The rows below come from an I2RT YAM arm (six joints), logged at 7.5 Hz.
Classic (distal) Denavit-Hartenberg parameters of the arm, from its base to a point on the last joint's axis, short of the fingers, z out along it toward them. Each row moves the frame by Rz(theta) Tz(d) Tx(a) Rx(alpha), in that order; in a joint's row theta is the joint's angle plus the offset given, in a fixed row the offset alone. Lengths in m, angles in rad.
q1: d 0.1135; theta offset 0; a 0.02; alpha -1.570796
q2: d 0; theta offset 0; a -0.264; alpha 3.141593
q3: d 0; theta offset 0.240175; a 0.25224; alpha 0
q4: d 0; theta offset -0.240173; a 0.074; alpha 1.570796
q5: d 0; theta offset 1.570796; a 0; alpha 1.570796
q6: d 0.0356; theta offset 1.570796; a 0; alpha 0
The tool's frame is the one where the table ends.
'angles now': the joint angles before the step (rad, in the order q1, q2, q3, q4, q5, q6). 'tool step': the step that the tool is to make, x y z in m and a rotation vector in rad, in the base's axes. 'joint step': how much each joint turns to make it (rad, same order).
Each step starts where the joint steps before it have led.
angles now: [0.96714 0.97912 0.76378 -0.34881 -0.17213 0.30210]
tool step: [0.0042 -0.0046 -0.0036 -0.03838 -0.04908 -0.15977]
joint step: [-0.00059 -0.00842 -0.01633 0.00707 0.16777 0.03272]
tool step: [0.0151 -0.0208 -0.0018 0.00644 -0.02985 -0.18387]
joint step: [-0.10301 -0.03872 -0.03080 0.01447 0.07915 0.02577]
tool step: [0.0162 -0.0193 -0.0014 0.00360 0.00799 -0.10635]
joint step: [-0.12430 -0.01030 -0.00824 -0.00489 -0.01962 -0.00224]
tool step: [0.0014 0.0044 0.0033 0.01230 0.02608 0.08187]
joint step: [-0.00373 0.02174 0.02534 -0.01438 -0.08688 -0.02209]
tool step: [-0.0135 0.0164 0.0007 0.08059 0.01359 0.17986]
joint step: [0.08008 -0.00129 -0.01621 0.06230 -0.12001 0.00706]
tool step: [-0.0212 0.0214 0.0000 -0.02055 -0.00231 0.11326]
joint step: [0.14571 0.02106 0.01391 -0.00691 0.03550 0.00321]
